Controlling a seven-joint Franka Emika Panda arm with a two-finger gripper.
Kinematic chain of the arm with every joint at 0, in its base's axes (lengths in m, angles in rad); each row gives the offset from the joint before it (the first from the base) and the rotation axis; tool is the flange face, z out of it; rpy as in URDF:
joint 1: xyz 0 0 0.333 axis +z
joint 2: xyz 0 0 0 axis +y
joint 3: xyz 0 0 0.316 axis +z
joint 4: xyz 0.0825 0 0 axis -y
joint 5: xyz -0.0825 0 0.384 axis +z
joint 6: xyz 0 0 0 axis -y
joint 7: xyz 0.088 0 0 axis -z
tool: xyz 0 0 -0.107 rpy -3.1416 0 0
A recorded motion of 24 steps. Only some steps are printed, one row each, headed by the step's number.
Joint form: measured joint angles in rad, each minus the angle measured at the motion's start. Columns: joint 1, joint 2, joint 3, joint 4, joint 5, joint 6, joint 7.
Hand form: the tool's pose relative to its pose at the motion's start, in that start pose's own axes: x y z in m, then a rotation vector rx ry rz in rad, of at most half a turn. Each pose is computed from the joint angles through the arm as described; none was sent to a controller.
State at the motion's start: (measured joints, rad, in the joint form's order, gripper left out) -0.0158 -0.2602 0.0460 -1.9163 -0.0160 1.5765 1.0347
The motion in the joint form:
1: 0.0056 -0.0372 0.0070 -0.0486 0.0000 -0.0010 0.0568
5: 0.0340 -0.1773 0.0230 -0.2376 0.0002 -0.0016 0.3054
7: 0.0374 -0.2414 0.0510 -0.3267 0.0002 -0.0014 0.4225
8: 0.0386 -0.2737 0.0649 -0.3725 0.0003 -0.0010 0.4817
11: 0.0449 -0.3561 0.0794 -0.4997 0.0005 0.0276 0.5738
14: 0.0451 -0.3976 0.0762 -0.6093 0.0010 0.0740 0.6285
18: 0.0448 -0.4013 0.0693 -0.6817 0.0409 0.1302 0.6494
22: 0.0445 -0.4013 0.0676 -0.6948 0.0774 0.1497 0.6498
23: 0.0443 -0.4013 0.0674 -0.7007 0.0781 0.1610 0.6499
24: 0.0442 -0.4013 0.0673 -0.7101 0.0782 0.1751 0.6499
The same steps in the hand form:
1: -0.0119 0.0075 0.0066 -0.0129 -0.0018 0.0452
5: -0.0529 0.0387 0.0382 -0.0650 -0.0015 0.2545
7: -0.0749 0.0515 0.0562 -0.0950 0.0146 0.3477
8: -0.0852 0.0585 0.0662 -0.1104 0.0248 0.3965
11: -0.1018 0.0784 0.0958 -0.1294 0.0438 0.4772
14: -0.1049 0.0923 0.1301 -0.1504 0.0444 0.5370
18: -0.1064 0.0957 0.1585 -0.1549 0.0000 0.5710
22: -0.1084 0.0942 0.1632 -0.1421 -0.0356 0.5815
23: -0.1080 0.0940 0.1651 -0.1365 -0.0354 0.5825
24: -0.1076 0.0939 0.1684 -0.1318 -0.0346 0.5834

